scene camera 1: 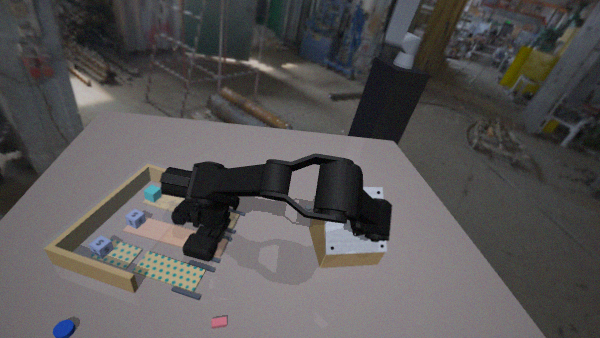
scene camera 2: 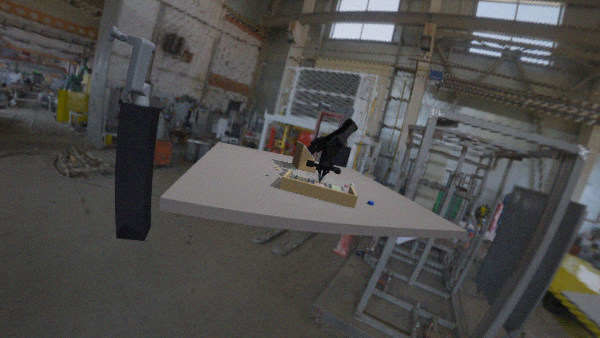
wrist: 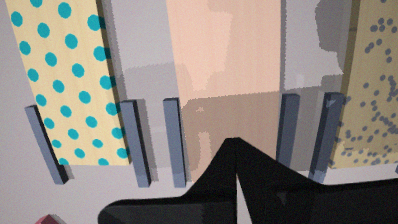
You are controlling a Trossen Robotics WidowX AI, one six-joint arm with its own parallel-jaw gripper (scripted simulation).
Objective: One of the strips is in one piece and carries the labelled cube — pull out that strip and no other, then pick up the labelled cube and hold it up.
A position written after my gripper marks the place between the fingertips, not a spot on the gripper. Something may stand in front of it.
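You'd spot my gripper (scene camera 1: 213, 245) here, and that same gripper (wrist: 232, 144) is visible in the wrist view as well. There's also a low wooden frame (scene camera 2: 313, 185) that I can see.
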